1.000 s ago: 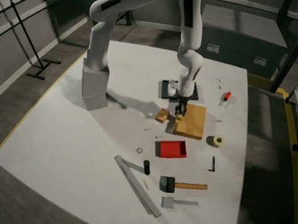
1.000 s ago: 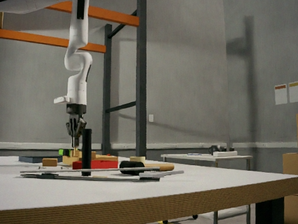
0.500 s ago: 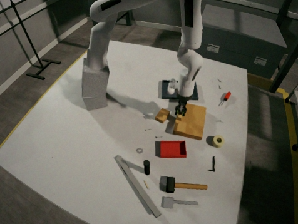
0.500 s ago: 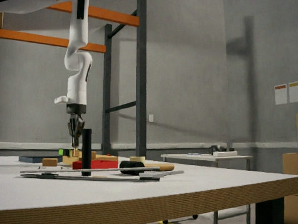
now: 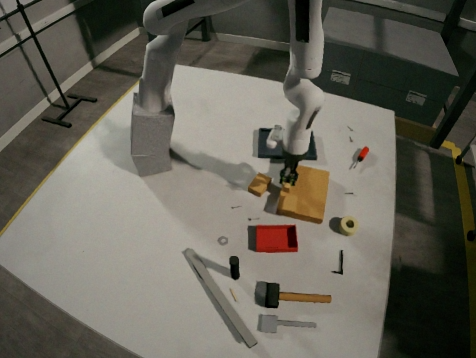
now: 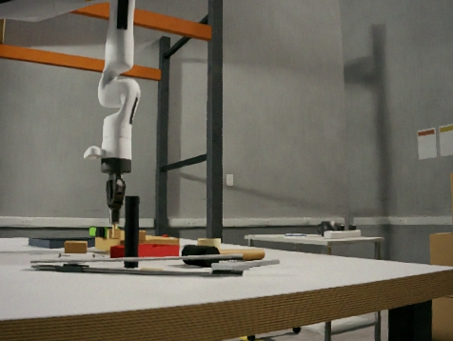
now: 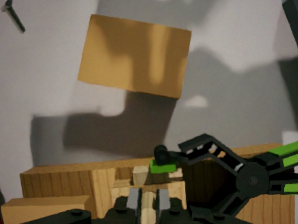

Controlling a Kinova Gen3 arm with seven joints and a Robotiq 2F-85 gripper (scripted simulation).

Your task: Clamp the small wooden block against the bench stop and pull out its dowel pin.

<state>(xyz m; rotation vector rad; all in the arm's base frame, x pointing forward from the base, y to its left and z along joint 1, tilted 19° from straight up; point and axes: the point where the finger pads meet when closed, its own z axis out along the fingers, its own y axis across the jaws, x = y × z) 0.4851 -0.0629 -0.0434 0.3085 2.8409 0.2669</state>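
Now: the dowel pin 20 mm below my hand. From my hand the other things lie so: pale wooden block 40 mm below; wooden bench board 60 mm below, 60 mm ahead; tan wooden block 90 mm behind, 70 mm below, 10 mm to the left.
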